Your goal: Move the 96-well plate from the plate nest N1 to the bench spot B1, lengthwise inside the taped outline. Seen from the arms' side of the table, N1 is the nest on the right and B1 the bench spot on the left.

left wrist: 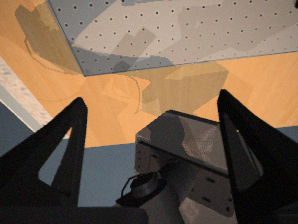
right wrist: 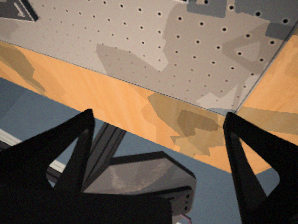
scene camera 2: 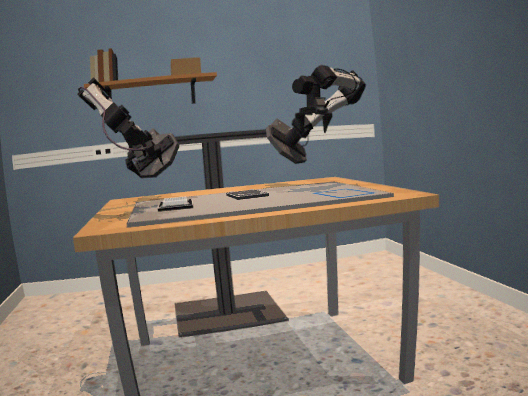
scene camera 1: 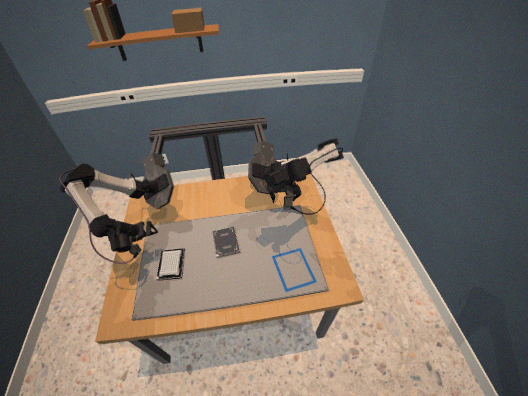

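Observation:
Visible to me: my left gripper (left wrist: 149,99); my right gripper (right wrist: 159,117).

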